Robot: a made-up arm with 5 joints.
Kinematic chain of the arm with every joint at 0, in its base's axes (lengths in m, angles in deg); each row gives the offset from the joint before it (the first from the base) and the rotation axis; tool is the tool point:
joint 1: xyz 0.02 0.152 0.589 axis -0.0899 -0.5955 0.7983
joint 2: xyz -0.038 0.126 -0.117 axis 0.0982 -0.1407 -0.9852
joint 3: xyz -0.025 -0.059 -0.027 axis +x
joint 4: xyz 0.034 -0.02 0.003 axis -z
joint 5: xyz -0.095 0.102 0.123 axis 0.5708 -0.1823 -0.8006
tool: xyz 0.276 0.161 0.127
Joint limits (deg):
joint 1: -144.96..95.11
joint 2: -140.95..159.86
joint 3: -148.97..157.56
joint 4: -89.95..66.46
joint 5: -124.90..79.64
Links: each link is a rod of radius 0.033 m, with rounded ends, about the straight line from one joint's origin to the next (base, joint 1, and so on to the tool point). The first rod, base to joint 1, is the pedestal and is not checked.
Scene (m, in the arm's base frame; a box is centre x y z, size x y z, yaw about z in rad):
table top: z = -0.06
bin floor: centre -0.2 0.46 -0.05 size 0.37 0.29 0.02 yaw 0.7
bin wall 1: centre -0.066 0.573 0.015 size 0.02 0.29 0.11 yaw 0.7
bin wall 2: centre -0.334 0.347 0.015 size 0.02 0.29 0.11 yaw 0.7
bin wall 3: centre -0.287 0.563 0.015 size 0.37 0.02 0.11 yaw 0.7
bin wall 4: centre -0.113 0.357 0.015 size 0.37 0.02 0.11 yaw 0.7
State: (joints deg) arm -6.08 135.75 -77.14 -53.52 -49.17
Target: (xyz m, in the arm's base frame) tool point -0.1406 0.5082 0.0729
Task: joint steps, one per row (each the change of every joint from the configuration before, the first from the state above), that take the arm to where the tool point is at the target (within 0.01 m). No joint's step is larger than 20 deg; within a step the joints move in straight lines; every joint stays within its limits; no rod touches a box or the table.
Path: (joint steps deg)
1: -16.63 -4.96 -5.77 3.04 11.15
2: -16.63 -4.96 -5.76 3.03 11.14
3: -16.63 -4.97 -5.77 3.04 11.15
4: -16.63 -4.96 -5.76 3.03 11.15
5: -16.62 -4.96 -5.77 3.04 11.14
6: 2.10 -3.09 -14.33 -1.24 -4.47
7: 2.11 -3.09 -14.32 -1.25 -4.47
8: 17.99 2.86 -1.43 5.04 -11.62
9: 18.00 2.85 -1.43 5.03 -11.63
10: 17.99 2.85 -1.43 5.04 -11.63
11: 17.99 2.86 -1.42 5.03 -11.62
12: 18.00 2.85 -1.43 5.04 -11.63

